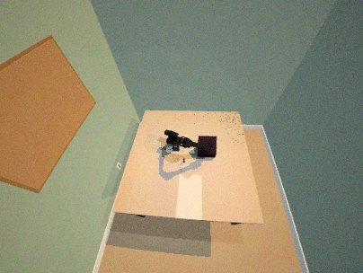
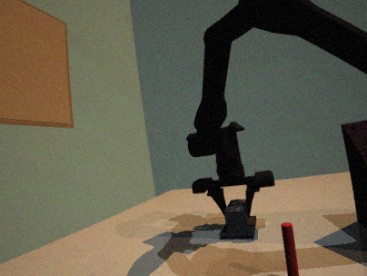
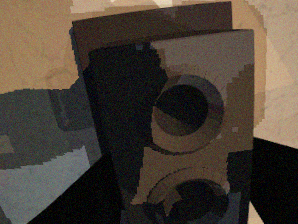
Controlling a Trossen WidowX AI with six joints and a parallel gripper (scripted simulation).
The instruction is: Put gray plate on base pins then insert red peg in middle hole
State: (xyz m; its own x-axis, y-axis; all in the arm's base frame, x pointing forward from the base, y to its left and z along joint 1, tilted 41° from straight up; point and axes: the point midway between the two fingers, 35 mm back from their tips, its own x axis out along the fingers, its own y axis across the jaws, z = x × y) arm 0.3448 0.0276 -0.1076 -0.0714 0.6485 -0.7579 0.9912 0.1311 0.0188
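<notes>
Right now my gripper tip is 2 cm above the pin base. Also, from my gripper tip: red peg 19 cm to the left, 12 cm behind, 2 cm above; gray plate 3 cm above.
</notes>
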